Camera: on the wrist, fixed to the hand. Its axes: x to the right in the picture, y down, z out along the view.
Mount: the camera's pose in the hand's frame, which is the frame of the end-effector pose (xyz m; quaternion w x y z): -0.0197 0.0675 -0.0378 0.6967 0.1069 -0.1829 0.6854
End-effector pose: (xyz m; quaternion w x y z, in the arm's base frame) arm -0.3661 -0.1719 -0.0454 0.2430 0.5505 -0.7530 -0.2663
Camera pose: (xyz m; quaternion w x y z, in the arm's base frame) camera -0.3830 -0.1410 0.0263 0.1552 -0.1553 -0.9748 -0.0392
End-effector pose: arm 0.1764 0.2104 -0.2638 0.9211 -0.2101 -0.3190 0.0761
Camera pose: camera 0.1839 0.2530 -0.3309 0.5536 -0.2526 -0.2386 0.7568
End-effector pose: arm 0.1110 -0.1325 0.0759 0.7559 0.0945 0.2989 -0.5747
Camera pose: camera 0.1573 -0.0764 0.0430 0.9651 0.2464 -0.0562 0.0685
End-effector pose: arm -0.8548 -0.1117 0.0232 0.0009 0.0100 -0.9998 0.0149
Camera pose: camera -0.8364 -0.0427 0.0589 0.1935 0.6755 0.7020 -0.1160
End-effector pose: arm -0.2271 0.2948 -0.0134 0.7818 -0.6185 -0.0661 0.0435
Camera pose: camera -0.2397 0.2711 -0.0886 0.5689 -0.3847 0.2395 0.6863
